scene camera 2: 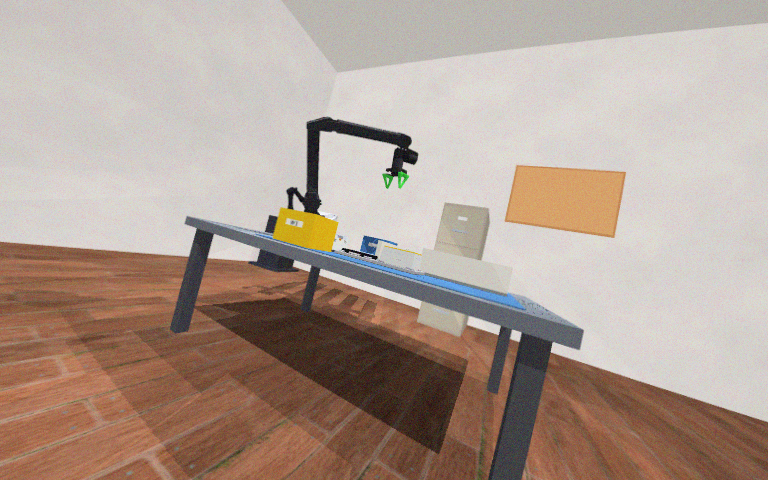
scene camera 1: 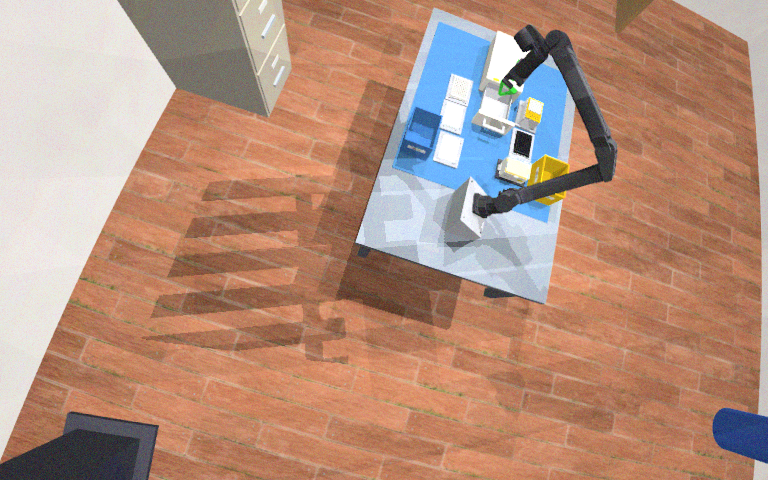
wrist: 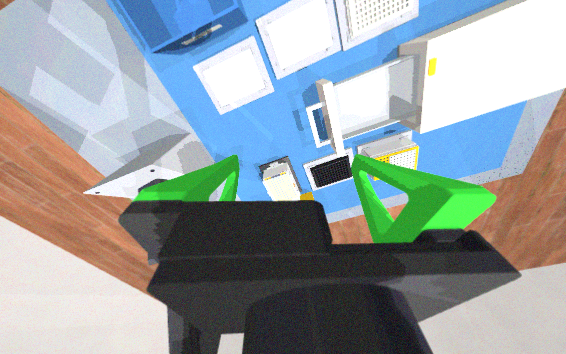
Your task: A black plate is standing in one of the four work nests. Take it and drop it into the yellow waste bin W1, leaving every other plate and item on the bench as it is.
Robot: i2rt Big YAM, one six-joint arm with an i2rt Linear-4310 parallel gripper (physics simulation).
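Pixels of known places: gripper, fingertip midpoint: [scene camera 2: 393, 188] [scene camera 1: 505, 87] [wrist: 296, 161]; arm's base, origin of the base link: [scene camera 1: 479, 205].
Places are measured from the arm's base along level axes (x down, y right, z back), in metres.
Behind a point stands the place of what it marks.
Observation:
The black plate [scene camera 1: 522, 143] @[x 0.093, y 0.252, z -0.411 m] [wrist: 331, 171] @[x 0.090, y 0.248, z -0.413 m] lies in a white-rimmed work nest, between a cream-topped unit and a yellow-and-white unit; in scene camera 2 a thin dark edge shows there. The yellow waste bin [scene camera 1: 557, 168] @[x 0.054, y 0.421, z -0.294 m] [scene camera 2: 305, 229] @[x 0.055, y 0.440, z -0.265 m] stands at the bench's edge, partly behind the arm in scene camera 1; a small yellow corner shows in the wrist view. My gripper [scene camera 2: 394, 186] @[x -0.271, y -0.037, z -0.389 m] [wrist: 296, 161] @[x -0.271, y -0.037, z -0.389 m] is open and empty, high above the bench. Pale plates sit in three other nests, a near one [wrist: 233, 75] @[x 0.096, y -0.132, z -0.302 m], a middle one [wrist: 298, 37] @[x 0.100, y -0.119, z -0.474 m] and a perforated one [wrist: 378, 17] @[x 0.100, y -0.065, z -0.639 m].
A white cabinet [scene camera 1: 502, 59] @[x 0.013, y 0.090, z -0.813 m] [wrist: 495, 65] @[x 0.014, y 0.121, z -0.793 m] has its drawer [scene camera 1: 495, 105] @[x 0.098, y 0.100, z -0.597 m] [wrist: 330, 117] @[x 0.022, y 0.054, z -0.464 m] pulled out close to the black plate's nest. A blue bin [scene camera 1: 421, 135] @[x 0.112, y -0.262, z -0.343 m] [wrist: 185, 20] @[x 0.112, y -0.266, z -0.273 m] stands beside the pale nests. The cream-topped unit [scene camera 1: 514, 169] @[x 0.058, y 0.192, z -0.239 m] [wrist: 281, 183] @[x 0.059, y 0.186, z -0.254 m] and yellow-and-white unit [scene camera 1: 533, 110] @[x 0.039, y 0.278, z -0.576 m] [wrist: 397, 159] @[x 0.039, y 0.270, z -0.593 m] flank the black plate.

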